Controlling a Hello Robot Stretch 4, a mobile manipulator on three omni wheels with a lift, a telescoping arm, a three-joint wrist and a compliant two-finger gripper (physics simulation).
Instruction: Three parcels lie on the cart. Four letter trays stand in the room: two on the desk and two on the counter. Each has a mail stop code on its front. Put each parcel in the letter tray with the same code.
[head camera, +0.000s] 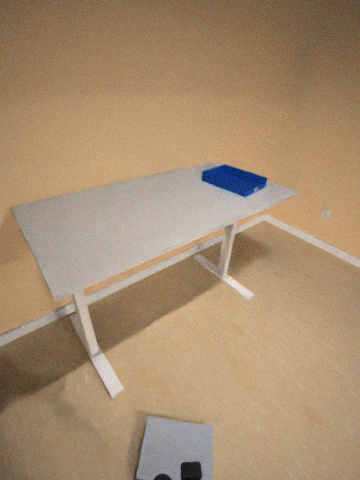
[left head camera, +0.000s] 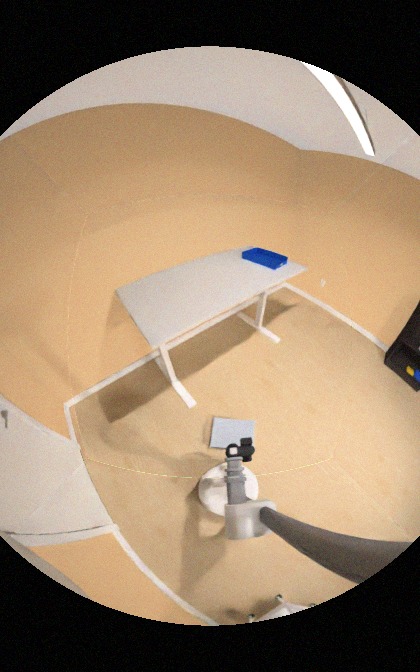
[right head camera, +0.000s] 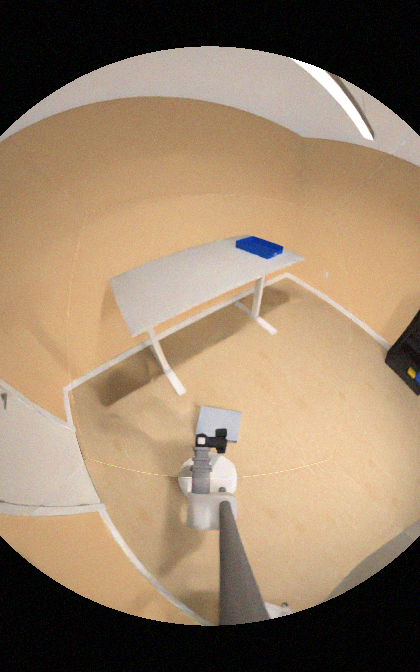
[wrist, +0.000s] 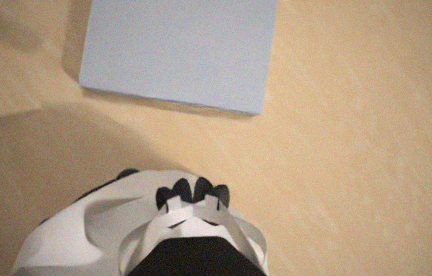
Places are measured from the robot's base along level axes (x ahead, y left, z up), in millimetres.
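Pixels of known places: gripper, fingertip midpoint: (wrist: 192, 193).
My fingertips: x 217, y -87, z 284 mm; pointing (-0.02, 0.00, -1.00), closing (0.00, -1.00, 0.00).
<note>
Ahead of a thing's pixels: the offset from my fingertips to its top centre. "pt": to the spot under its first point. Level surfaces: height alone.
One blue letter tray @[dx +1432, dy -383, dz +703 mm] (head camera: 222, 185) (left head camera: 257, 261) (right head camera: 252, 250) stands at the far right end of the desk @[dz +638 mm] (head camera: 115, 225) (left head camera: 185, 295) (right head camera: 180, 285). A small white label shows on its front; its code is too blurred to read. My gripper (wrist: 192, 193) is shut and empty, pointing down in the wrist view, with its black fingertips together. A flat grey-blue slab @[dx +242, dy +13, dz -247 mm] (head camera: 175, 445) (left head camera: 232, 430) (right head camera: 219, 421) (wrist: 175, 55) lies low in front of my base, ahead of the fingers and apart from them. I cannot tell whether it is a parcel. The counter does not show.
A black cabinet (left head camera: 400, 365) (right head camera: 400, 362) with yellow and blue items stands at the right edge. Part of a white thing on casters (left head camera: 282, 611) (right head camera: 276, 611) shows at the bottom. The desk's white legs @[pt dx +782, dy +530, dz +37 mm] (head camera: 85, 322) reach the floor. A pale door (left head camera: 40, 465) is at left.
</note>
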